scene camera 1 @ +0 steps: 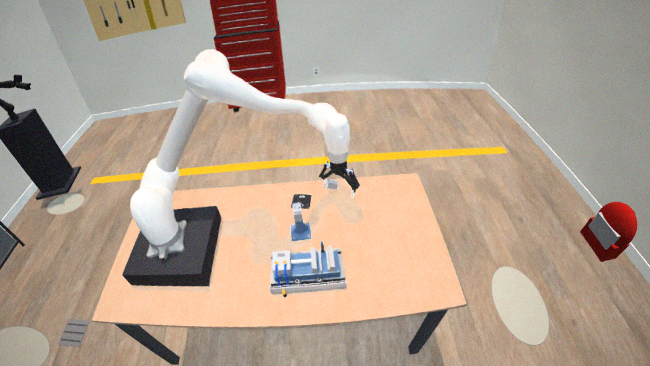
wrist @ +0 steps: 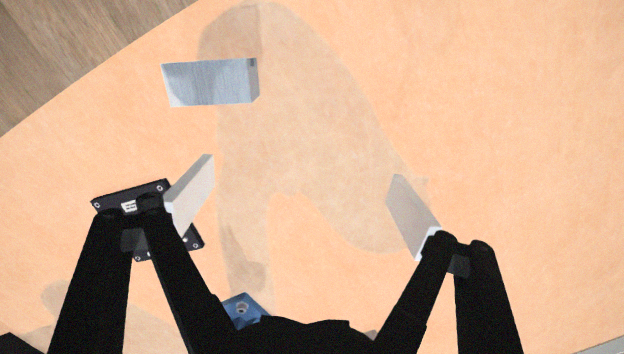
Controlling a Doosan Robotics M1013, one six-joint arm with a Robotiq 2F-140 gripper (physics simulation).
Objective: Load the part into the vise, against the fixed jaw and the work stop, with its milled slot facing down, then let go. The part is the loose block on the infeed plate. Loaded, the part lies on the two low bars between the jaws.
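Places are measured from the arm's base along level axes (x ahead, y left, z up), in centimetres.
Where they show: gripper, fingertip midpoint: (scene camera 1: 339, 192) (wrist: 304, 179); arm's base, origin of the base link: (scene camera 1: 167, 239).
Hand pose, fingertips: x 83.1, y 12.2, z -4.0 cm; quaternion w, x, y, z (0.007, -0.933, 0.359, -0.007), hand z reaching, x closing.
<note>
Each offset is from my fingertips to the top centre of the thing. "spot": to the spot under its first point. Level surfaces: height alone.
The part, a grey metal block {dx -1.4, dy +9.8, dz -0.9 cm} (scene camera 1: 330, 184) (wrist: 210, 82), lies on the table near its back edge, off the black infeed plate {dx -18.5, dy +3.6, dz -4.0 cm} (scene camera 1: 301, 201) (wrist: 135, 191). A small dark notch shows at its right end in the wrist view; which way the slot faces, I cannot tell. My gripper (scene camera 1: 341, 188) (wrist: 304, 179) is wide open and empty above the table. In the wrist view the block is beyond the fingertips, up and to the left, not between them. The vise {dx -23.9, dy -36.8, dz +5.1 cm} (scene camera 1: 307, 272) stands at the front, its two light jaws apart, a dark upright pin {spot: dx -16.2, dy -32.8, dz +4.7 cm} (scene camera 1: 322, 247) behind them. The low bars cannot be made out.
A blue-based stand (scene camera 1: 300, 232) (wrist: 242, 307) with a grey upright stands between the infeed plate and the vise. A white box {spot: dx -33.3, dy -35.8, dz +4.8 cm} (scene camera 1: 281, 262) with blue hoses sits at the vise's left end. The black robot base (scene camera 1: 200, 250) is at the left of the wooden table {dz -4.8 cm} (scene camera 1: 390, 260).
</note>
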